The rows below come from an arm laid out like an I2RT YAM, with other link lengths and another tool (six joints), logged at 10 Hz.
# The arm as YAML. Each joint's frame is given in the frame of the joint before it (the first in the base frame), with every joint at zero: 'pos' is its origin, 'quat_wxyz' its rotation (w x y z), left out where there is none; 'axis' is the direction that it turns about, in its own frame. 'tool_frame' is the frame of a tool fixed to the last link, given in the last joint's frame.
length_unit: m
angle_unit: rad
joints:
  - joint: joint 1
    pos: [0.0, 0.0, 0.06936]
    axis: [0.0, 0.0, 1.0]
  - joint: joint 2
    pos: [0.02, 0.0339, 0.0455]
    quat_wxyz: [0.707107, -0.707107, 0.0, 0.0]
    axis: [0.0, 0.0, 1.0]
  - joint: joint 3
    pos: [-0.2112, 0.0, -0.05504]
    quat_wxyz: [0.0, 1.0, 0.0, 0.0]
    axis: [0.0, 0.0, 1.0]
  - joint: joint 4
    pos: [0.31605, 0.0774, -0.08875]
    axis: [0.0, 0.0, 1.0]
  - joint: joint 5
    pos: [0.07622, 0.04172, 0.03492]
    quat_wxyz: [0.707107, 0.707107, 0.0, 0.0]
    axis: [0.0, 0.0, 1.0]
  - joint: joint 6
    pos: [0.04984, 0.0, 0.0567]
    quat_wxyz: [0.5, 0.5, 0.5, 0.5]
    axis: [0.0, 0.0, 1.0]
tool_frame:
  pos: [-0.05, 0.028, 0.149]
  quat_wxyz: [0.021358, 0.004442, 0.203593, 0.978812]
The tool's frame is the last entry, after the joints.
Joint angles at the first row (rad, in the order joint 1, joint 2, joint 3, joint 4, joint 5, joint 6):
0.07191, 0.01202, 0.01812, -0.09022, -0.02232, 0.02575
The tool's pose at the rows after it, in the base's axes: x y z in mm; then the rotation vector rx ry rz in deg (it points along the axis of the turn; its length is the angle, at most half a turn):
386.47 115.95 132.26 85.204 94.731 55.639
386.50 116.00 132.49 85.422 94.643 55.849
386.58 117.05 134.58 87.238 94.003 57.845
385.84 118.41 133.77 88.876 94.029 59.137
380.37 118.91 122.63 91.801 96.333 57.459
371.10 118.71 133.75 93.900 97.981 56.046
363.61 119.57 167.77 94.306 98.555 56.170
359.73 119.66 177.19 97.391 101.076 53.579
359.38 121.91 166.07 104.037 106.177 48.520
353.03 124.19 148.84 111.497 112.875 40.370
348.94 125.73 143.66 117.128 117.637 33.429
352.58 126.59 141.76 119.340 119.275 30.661
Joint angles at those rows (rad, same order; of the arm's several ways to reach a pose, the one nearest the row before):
0.07191, 0.01206, 0.01812, -0.08979, -0.02269, 0.02536
0.07191, 0.01200, 0.01810, -0.08984, -0.02231, 0.02994
0.07193, 0.01204, 0.01811, -0.08979, -0.02230, 0.07076
0.07191, 0.01208, 0.01815, -0.09895, -0.02575, 0.10204
0.07189, 0.01273, 0.03184, -0.17228, -0.02882, 0.11501
0.07189, 0.02946, 0.10886, -0.27681, -0.03034, 0.12264
0.07191, 0.10508, 0.25003, -0.35114, -0.03680, 0.12799
0.07190, 0.22142, 0.37442, -0.42785, -0.03796, 0.13485
0.07187, 0.40495, 0.50910, -0.52014, -0.04715, 0.15811
0.07191, 0.59607, 0.65712, -0.65901, -0.06008, 0.16766
0.07190, 0.75970, 0.80165, -0.77953, -0.06886, 0.17414
0.07192, 0.84705, 0.87031, -0.81387, -0.07152, 0.17797

